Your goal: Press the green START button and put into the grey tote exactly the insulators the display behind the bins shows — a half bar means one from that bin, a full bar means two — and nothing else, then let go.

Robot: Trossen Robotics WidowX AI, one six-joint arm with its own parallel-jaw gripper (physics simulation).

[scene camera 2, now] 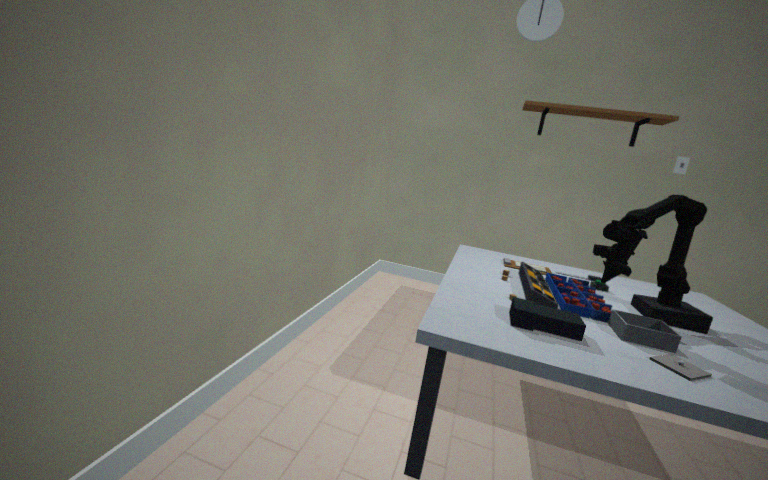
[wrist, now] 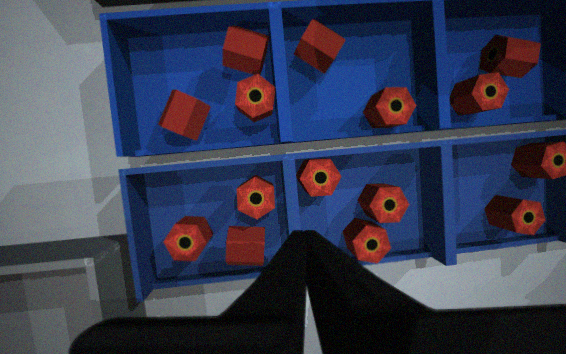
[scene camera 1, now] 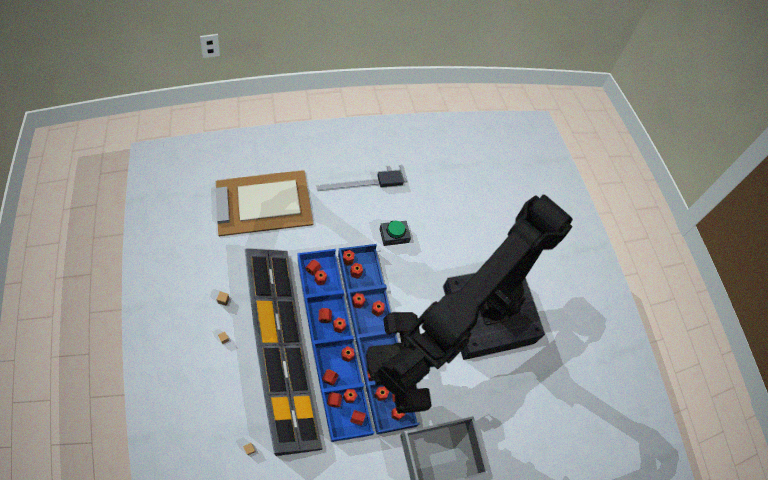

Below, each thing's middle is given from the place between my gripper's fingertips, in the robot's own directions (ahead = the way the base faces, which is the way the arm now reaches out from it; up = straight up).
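There is a grey tool (scene camera 1: 389,178), and it sits 54 cm to the right of my hand, 10 cm below it and 4 cm behind it. As for the grey tote (scene camera 1: 457,442), my hand is 9 cm above it, 18 cm to the right of it and 10 cm past it.
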